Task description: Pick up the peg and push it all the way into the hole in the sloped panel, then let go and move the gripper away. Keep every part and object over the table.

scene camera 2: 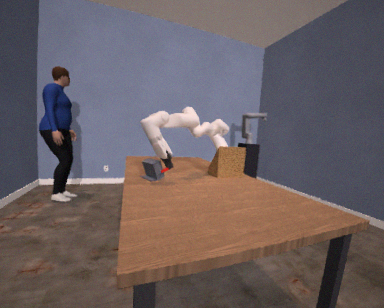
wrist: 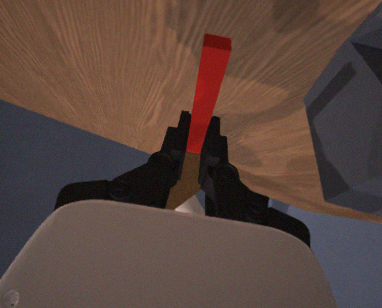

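Seen in the pictures: gripper, fingertip midpoint: (scene camera 2: 170, 167) (wrist: 197, 129); arm's base, link origin: (scene camera 2: 226, 157) (wrist: 178, 194).
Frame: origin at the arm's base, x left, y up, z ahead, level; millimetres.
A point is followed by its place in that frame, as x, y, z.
The red peg (scene camera 2: 165, 170) {206, -54, 490} (wrist: 210, 82) {202, -49, 502} is a square bar held near one end between the black fingers of my gripper (scene camera 2: 170, 166) {184, -43, 458} (wrist: 197, 129) {184, -43, 458}. Its free end points away from the fingers, and in the scene view it slants down to the left. The dark grey sloped panel (scene camera 2: 153, 169) {120, -66, 547} (wrist: 345, 120) {114, -66, 518} stands just left of the peg in the scene view and at the right edge of the wrist view. The peg's free end looks near the panel in the scene view, but apart from it in the wrist view. The hole cannot be made out clearly.
A tan block (scene camera 2: 231, 162) {76, -24, -3} with a slanted side stands on the wooden table (scene camera 2: 220, 210) {580, -135, 332}, right of the gripper in the scene view. A dark pedestal with a grey arm (scene camera 2: 246, 126) stands behind it. A person (scene camera 2: 60, 120) stands on the floor left of the table.
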